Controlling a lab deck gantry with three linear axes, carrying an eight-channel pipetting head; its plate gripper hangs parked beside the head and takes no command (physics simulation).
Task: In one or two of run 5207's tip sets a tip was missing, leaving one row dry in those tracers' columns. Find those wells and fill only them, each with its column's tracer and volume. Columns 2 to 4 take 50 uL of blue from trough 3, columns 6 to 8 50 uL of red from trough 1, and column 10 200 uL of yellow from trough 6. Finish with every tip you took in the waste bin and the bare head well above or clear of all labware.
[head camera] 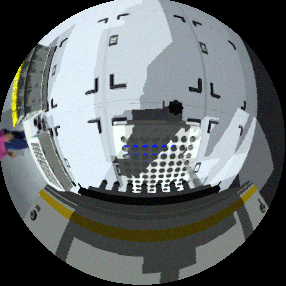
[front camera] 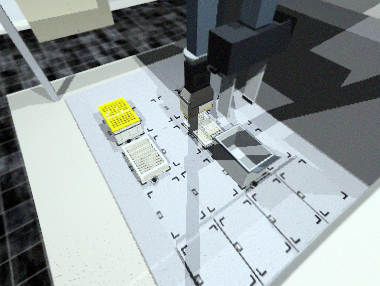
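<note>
The eight-channel head (front camera: 196, 97) hangs over the well plate (front camera: 209, 129) (head camera: 118, 136). In the head view its channels (head camera: 145, 187) show as a row of short dark stubs at the plate's near edge; whether they carry tips cannot be told. Blue shows in two rows of wells; their column numbers are unreadable. The yellow tip rack (front camera: 119, 115) (head camera: 17, 95) stands at left. The trough block (front camera: 146, 156) (head camera: 50, 157) stands beside it; its liquids cannot be told apart. The grey waste bin (front camera: 242, 174) is right of the plate. The parked plate gripper (front camera: 240, 105) is open, its paddles apart.
The deck (front camera: 190, 165) (head camera: 135, 60) has black corner marks and small number labels. A pale post (front camera: 32, 52) stands at the left in the front view. A person (head camera: 11, 142) in pink and blue shows at the left edge of the head view. Dark shadows cross the plate and bin.
</note>
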